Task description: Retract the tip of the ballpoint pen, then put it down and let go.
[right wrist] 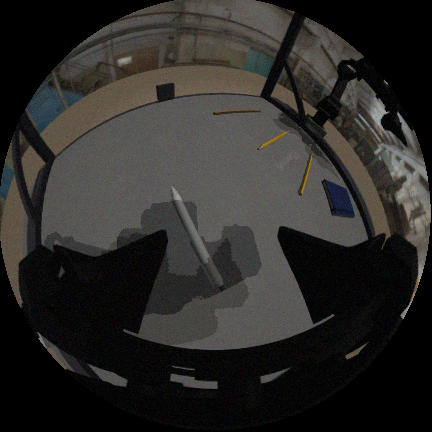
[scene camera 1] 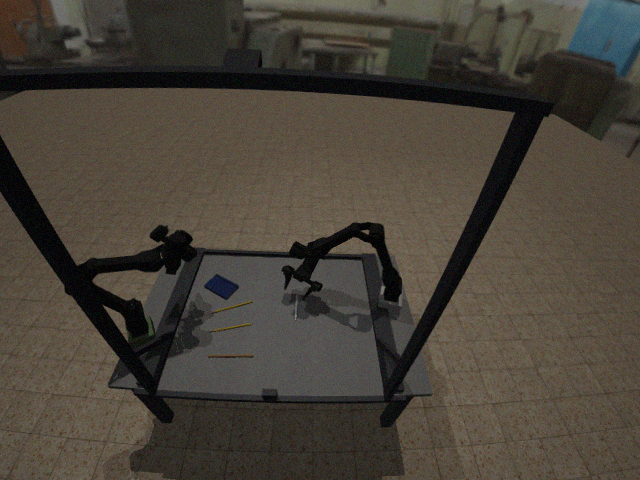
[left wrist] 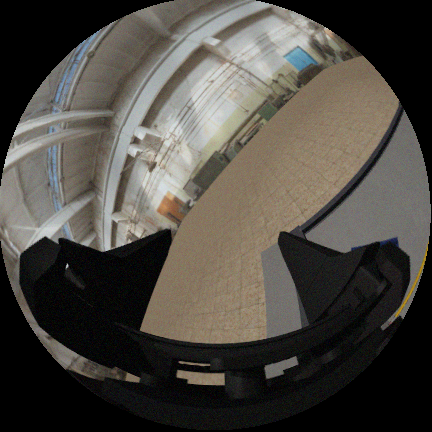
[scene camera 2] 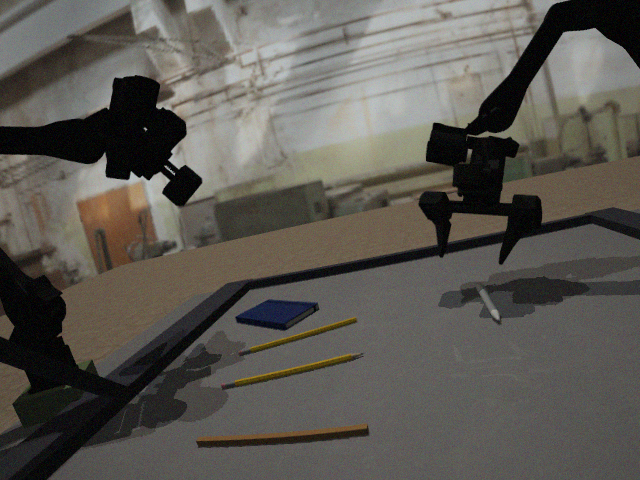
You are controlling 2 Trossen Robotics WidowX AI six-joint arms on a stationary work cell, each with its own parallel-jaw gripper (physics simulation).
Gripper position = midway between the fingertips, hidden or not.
Observation:
My left gripper (scene camera 2: 167,166) is open, holding nothing. The table carries a blue notebook (scene camera 2: 278,314). I also see my right gripper (scene camera 2: 469,260) and a ballpoint pen (right wrist: 211,271).
The blue notebook also shows in the right wrist view (right wrist: 339,202). My left gripper also shows in the left wrist view (left wrist: 226,236). My right gripper also shows in the right wrist view (right wrist: 223,234). The left wrist view misses the ballpoint pen: it is out of frame.

